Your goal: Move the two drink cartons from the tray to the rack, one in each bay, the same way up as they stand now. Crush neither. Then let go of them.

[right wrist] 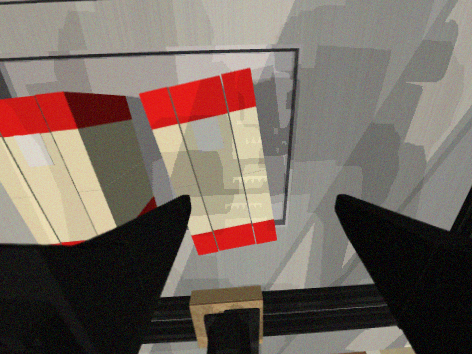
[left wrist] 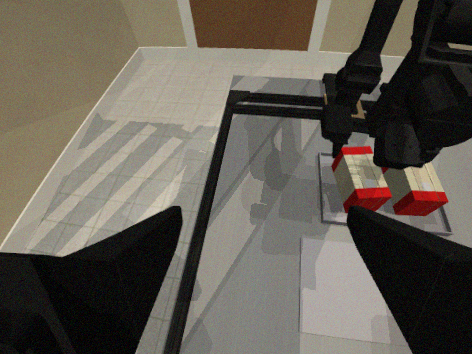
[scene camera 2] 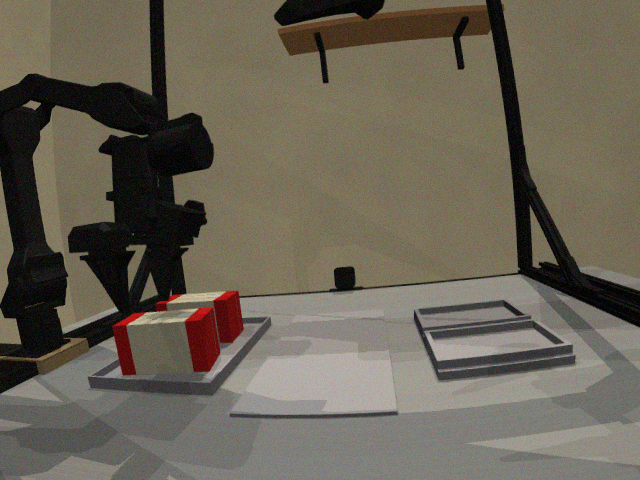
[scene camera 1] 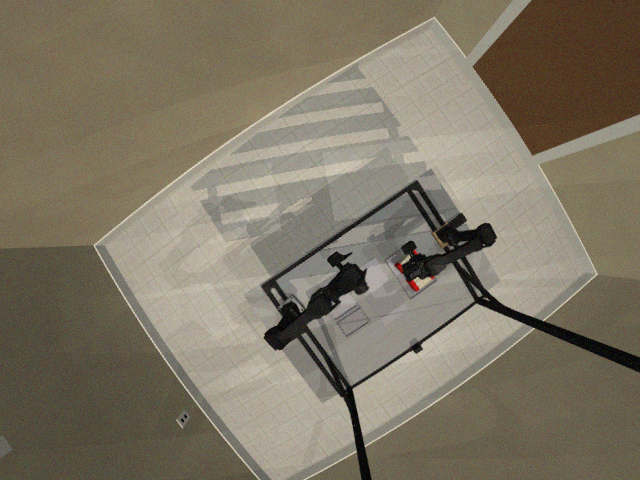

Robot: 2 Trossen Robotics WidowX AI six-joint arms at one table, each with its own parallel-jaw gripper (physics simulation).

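Places are measured from the left arm's base along level axes (x ahead, y right, z down), in millimetres.
Where they show: left gripper, fingertip midpoint: (left wrist: 264,214) (scene camera 1: 359,260); right gripper, fingertip midpoint: (right wrist: 262,201) (left wrist: 355,160) (scene camera 2: 146,306) (scene camera 1: 409,257); left arm's base, origin of the base link: (scene camera 1: 291,309); right arm's base, origin of the base link: (right wrist: 228,326) (left wrist: 344,105) (scene camera 2: 43,347) (scene camera 1: 445,235).
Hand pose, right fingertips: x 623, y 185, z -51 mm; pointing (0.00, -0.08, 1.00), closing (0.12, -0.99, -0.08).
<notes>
Things, the pixels of their centre, and the offset from my right fingertips. Level surfaces: height alone.
- grey tray, body centre: (right wrist: 163,154) (scene camera 2: 193,347) (left wrist: 379,190) (scene camera 1: 411,270) dx -18, dy +82, dz +87 mm
- front carton, body centre: (right wrist: 221,163) (scene camera 2: 168,340) (left wrist: 358,179) (scene camera 1: 407,261) dx -10, dy +24, dz +55 mm
- rear carton, body centre: (right wrist: 90,175) (scene camera 2: 200,317) (left wrist: 410,182) (scene camera 1: 419,278) dx -17, dy +135, dz +55 mm
- two-bay rack, body centre: (scene camera 2: 479,330) (scene camera 1: 347,314) dx -425, dy +35, dz +85 mm
- thin pale mat, its level: dz +91 mm
Two cream cartons with red ends lie apart on the grey tray (scene camera 1: 398,279) (scene camera 2: 149,386) (left wrist: 321,190) (right wrist: 292,135). The nearer one in scene camera 2, the front carton (scene camera 2: 157,343) (left wrist: 352,175) (right wrist: 210,170), and the rear carton (scene camera 2: 229,317) (left wrist: 411,182) (right wrist: 50,170) have flat sides. My right gripper (scene camera 2: 149,300) (right wrist: 262,201) is open and empty, pointing down above the front carton, which shows nearer its left-hand finger in the right wrist view. My left gripper (scene camera 1: 357,263) (left wrist: 264,214) is open and empty, high over the table. The two-bay rack (scene camera 1: 359,328) (scene camera 2: 506,356) is empty.
A thin pale mat (scene camera 2: 320,382) (left wrist: 340,285) lies between tray and rack. Black frame bars (left wrist: 205,210) edge the table, with uprights (scene camera 2: 511,118) at the corners. A small black block (scene camera 2: 344,277) stands at the far edge. A wooden shelf (scene camera 2: 387,28) hangs on the wall.
</notes>
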